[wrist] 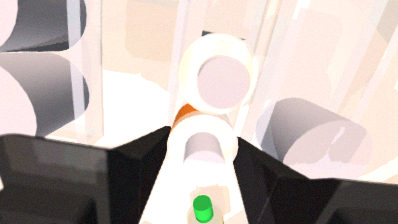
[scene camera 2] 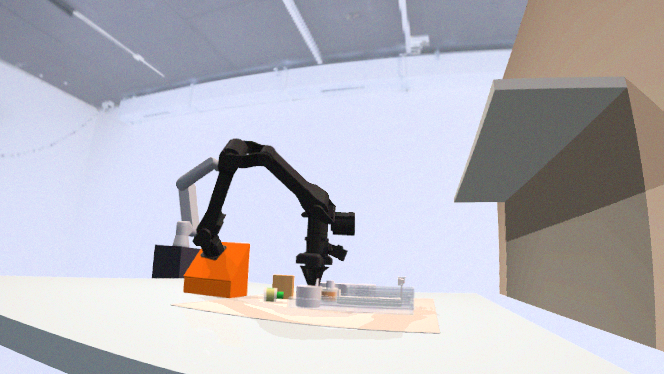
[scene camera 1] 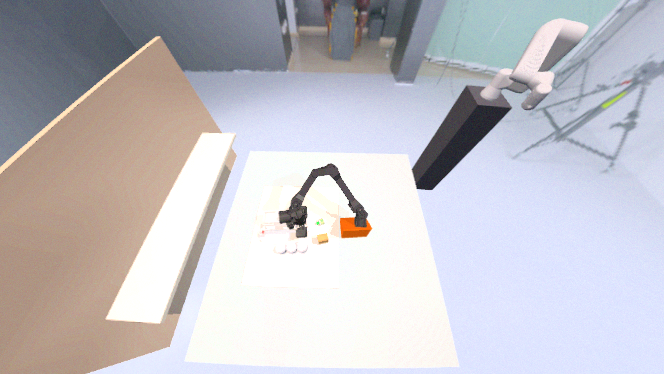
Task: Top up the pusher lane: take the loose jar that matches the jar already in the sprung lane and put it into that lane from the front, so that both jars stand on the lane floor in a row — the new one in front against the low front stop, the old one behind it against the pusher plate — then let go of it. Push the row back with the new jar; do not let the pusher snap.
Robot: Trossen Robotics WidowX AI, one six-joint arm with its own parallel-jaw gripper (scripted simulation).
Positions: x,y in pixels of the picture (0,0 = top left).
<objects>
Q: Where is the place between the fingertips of my gripper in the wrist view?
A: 201,137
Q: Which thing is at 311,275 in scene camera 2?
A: My gripper.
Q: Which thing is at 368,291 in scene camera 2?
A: A clear lane unit.
</objects>
